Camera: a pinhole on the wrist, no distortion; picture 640 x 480 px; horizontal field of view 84.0 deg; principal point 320.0 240.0 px. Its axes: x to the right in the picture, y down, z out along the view. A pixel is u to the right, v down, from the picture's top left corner.
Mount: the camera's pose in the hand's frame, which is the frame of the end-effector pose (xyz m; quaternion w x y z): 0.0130 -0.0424 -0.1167 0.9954 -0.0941 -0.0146 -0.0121
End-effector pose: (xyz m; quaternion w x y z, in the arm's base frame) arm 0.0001 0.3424 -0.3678 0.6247 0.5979 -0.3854 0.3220
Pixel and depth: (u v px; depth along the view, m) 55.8 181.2 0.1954
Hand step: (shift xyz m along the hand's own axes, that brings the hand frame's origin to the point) -0.1383 -0.0344 0.0766
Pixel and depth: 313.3 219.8 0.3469
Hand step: -0.0034 0.0035 0.2274
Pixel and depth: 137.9 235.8 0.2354
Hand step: -0.1139 0.0016 0.1112
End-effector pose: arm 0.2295 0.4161 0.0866 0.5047 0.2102 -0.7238 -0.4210
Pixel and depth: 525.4 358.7 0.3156
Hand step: 0.1896 0.1165 0.1792
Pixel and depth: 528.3 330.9 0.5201
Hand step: 0.3073 0.1793 0.3786
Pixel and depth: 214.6 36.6 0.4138
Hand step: -0.1271 -0.1947 0.3300
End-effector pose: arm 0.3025 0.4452 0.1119 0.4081 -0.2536 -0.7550 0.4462
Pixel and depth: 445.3 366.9 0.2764
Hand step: 0.1056 0.1043 0.1393
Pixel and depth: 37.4 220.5 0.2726
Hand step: -0.2113 -0.0013 0.1470
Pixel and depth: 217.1 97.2 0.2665
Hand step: -0.0741 -0.0959 0.1626
